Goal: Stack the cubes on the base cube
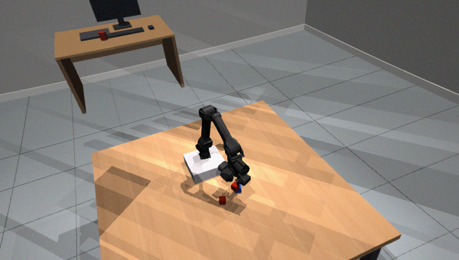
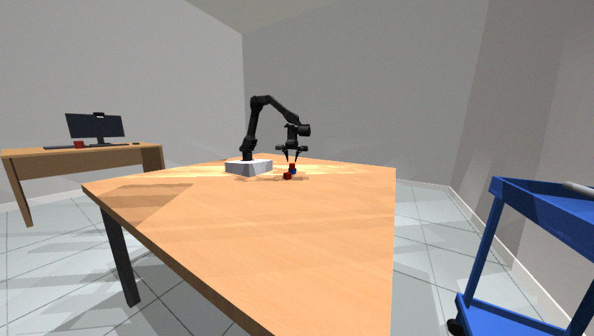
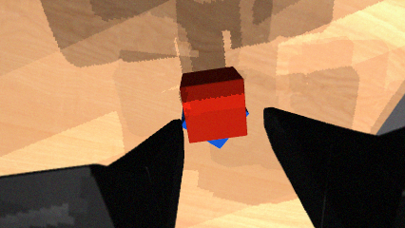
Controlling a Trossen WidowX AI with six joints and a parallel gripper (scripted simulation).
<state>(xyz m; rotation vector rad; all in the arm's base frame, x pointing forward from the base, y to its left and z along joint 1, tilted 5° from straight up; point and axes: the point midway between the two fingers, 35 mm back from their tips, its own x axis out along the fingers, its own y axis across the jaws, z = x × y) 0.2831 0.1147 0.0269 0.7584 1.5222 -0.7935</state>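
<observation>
My gripper tip is 4 cm short of the red cube, 8 cm to the left of it and 6 cm above it. The rest, counted from my gripper tip: blue base cube: 1 cm behind, 2 cm to the left, 6 cm below.
</observation>
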